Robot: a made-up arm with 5 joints.
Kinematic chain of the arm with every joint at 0, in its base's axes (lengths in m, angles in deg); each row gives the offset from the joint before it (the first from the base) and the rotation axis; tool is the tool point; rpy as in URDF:
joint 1: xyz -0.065 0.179 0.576 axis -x
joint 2: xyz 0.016 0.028 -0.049 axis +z
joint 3: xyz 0.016 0 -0.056 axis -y
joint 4: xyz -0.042 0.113 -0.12 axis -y
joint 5: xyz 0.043 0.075 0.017 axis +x
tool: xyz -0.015 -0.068 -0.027 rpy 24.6 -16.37 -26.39
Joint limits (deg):
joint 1: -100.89..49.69
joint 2: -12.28..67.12
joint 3: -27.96..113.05
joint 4: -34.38..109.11
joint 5: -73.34..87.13
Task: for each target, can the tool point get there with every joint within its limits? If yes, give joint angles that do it. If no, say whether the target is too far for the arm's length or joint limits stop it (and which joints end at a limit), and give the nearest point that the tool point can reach.
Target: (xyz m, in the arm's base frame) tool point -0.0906 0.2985 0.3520
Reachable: yes | joints 16.49 54.63 53.94 40.03 1.76
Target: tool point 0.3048 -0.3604 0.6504
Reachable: no: too far | nearest point 0.1479 0.1804 0.7611 | short by 0.574 m
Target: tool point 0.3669 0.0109 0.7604
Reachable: no: too far | nearest point 0.1762 0.1956 0.7736 | short by 0.266 m
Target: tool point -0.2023 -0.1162 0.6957
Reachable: no: joint limits stop it (at a limit: joint 1, joint 2, joint 3, joint 4, joint 5) | nearest point -0.2374 0.0296 0.5169 | short by 0.233 m
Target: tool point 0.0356 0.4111 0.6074
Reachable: yes | joints -58.91 2.06 72.27 96.63 -13.43
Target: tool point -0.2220 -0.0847 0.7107
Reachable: no: joint limits stop it (at a limit: joint 1, joint 2, joint 3, joint 4, joint 5) | nearest point -0.2374 0.0296 0.5169 | short by 0.226 m
